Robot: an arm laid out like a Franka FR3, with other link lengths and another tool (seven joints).
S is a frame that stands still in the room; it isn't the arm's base.
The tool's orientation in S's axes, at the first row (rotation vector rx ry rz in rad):
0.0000, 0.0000, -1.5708
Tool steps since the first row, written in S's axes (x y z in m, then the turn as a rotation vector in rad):
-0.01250, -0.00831, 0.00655, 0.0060, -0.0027, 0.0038
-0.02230, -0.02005, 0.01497, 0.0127, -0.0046, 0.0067
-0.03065, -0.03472, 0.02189, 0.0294, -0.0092, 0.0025
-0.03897, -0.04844, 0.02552, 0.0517, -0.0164, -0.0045
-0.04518, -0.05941, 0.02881, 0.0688, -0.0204, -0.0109
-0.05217, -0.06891, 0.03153, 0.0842, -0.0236, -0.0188
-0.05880, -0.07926, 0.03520, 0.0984, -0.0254, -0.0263
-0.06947, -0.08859, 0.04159, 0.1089, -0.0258, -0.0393
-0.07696, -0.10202, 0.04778, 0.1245, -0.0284, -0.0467
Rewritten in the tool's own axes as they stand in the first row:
0.00831, -0.01250, 0.00655, 0.0027, 0.0060, 0.0038
0.02005, -0.02230, 0.01497, 0.0046, 0.0127, 0.0067
0.03472, -0.03065, 0.02189, 0.0092, 0.0294, 0.0025
0.04844, -0.03897, 0.02552, 0.0164, 0.0517, -0.0045
0.05941, -0.04518, 0.02881, 0.0204, 0.0688, -0.0109
0.06891, -0.05217, 0.03153, 0.0236, 0.0842, -0.0188
0.07926, -0.05880, 0.03520, 0.0254, 0.0984, -0.0263
0.08859, -0.06947, 0.04159, 0.0258, 0.1089, -0.0393
0.10202, -0.07696, 0.04778, 0.0284, 0.1245, -0.0467

